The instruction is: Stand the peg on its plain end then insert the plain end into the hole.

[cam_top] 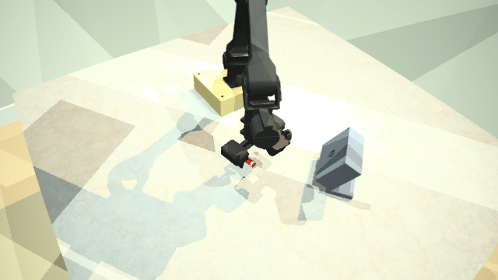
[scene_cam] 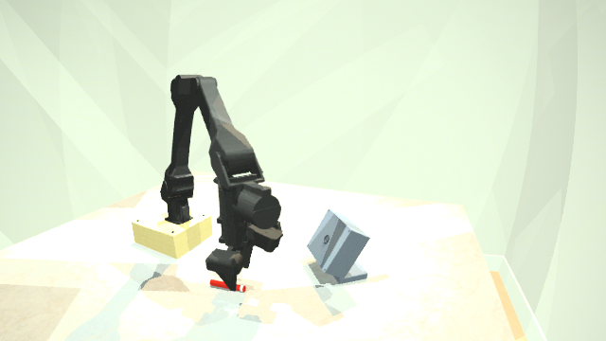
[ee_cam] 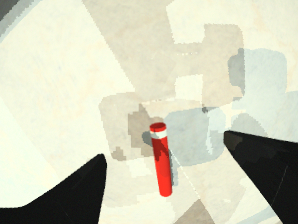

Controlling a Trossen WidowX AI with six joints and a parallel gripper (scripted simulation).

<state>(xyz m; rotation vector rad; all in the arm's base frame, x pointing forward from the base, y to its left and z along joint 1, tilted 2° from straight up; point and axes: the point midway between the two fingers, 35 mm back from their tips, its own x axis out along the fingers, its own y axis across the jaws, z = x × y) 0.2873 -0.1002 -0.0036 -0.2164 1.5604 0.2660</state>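
Now: gripper tip 30 mm above the red peg and 20 mm past it. The rest, counted from my gripper tip: grey-blue sloped panel (190 mm to the left, 140 mm ahead, 40 mm above); thin flat foot (200 mm to the left, 160 mm ahead, 30 mm below).
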